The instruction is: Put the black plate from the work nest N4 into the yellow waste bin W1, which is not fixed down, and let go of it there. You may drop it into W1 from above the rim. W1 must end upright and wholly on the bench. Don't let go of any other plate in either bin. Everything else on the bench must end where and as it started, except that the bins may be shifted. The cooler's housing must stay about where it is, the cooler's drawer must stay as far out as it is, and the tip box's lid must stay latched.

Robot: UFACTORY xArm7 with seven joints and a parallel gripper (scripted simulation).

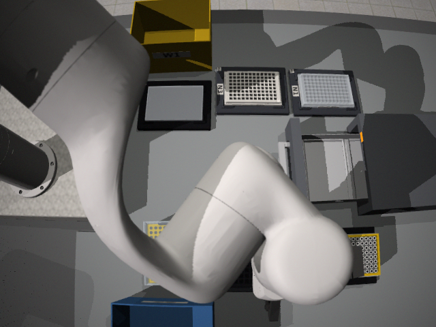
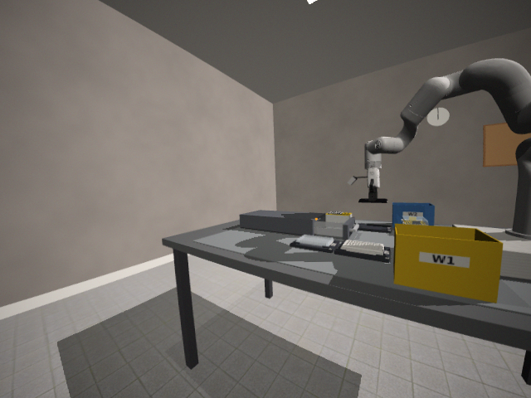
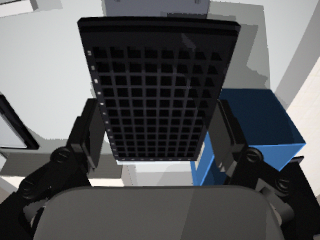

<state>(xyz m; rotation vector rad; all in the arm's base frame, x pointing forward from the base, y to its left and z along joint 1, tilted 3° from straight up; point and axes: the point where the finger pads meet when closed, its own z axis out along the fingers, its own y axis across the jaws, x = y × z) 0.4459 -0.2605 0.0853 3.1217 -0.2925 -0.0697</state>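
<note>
Now: the yellow waste bin W1 52 cm to the left of my hand, 12 cm below it and 9 cm behind it. The rest, counted from my hand: work nest N4 (15 cm below); black plate (1 cm below); yellow tip rack (16 cm ahead, 10 cm below, 3 cm to the right).
</note>
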